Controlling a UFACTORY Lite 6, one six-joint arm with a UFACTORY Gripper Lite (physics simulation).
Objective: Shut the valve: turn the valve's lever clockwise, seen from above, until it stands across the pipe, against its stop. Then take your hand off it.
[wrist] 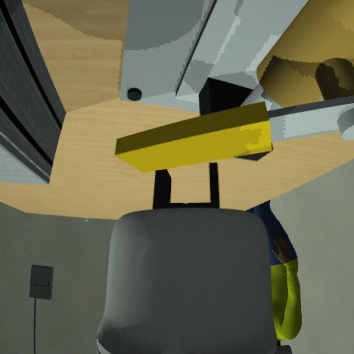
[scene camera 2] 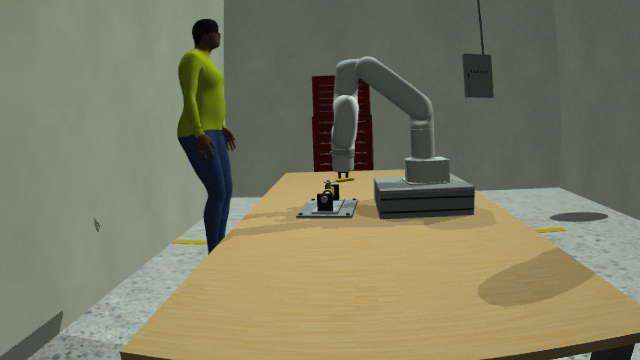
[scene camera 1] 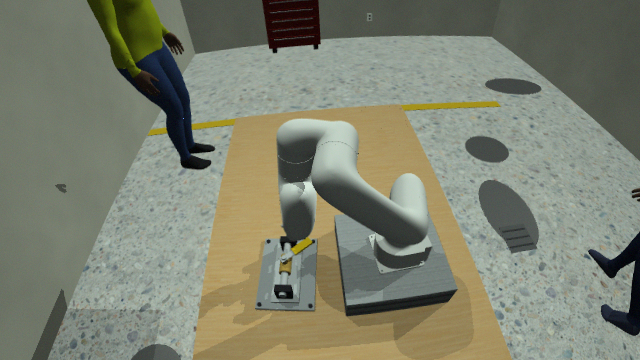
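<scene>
The valve's lever has a yellow grip (scene camera 1: pixel 302 246) (scene camera 2: pixel 345 179) (wrist: pixel 200 145). It stands at a slant to the pipe, neither along it nor square across it, with the grip's free end towards the arm's base and the far side. The brass valve body (scene camera 1: pixel 285 267) (wrist: pixel 305 45) sits in the pipe between two black supports on a grey baseplate (scene camera 1: pixel 266 285) (wrist: pixel 155 30). My gripper (scene camera 2: pixel 343 176) (wrist: pixel 188 167) is open, pointing down at the grip's far side. Its fingertips are close to the grip; whether they touch it cannot be told. The arm hides the fingers in scene camera 1.
The arm's base stands on a grey block (scene camera 1: pixel 370 292) (scene camera 2: pixel 425 204) (wrist: pixel 25 95) to the right of the valve plate. Both are on the wooden table (scene camera 1: pixel 240 330) (scene camera 2: pixel 350 280). A person in a yellow-green top (scene camera 1: pixel 135 35) (scene camera 2: pixel 200 90) stands left of the table. A red cabinet (scene camera 1: pixel 292 22) stands behind.
</scene>
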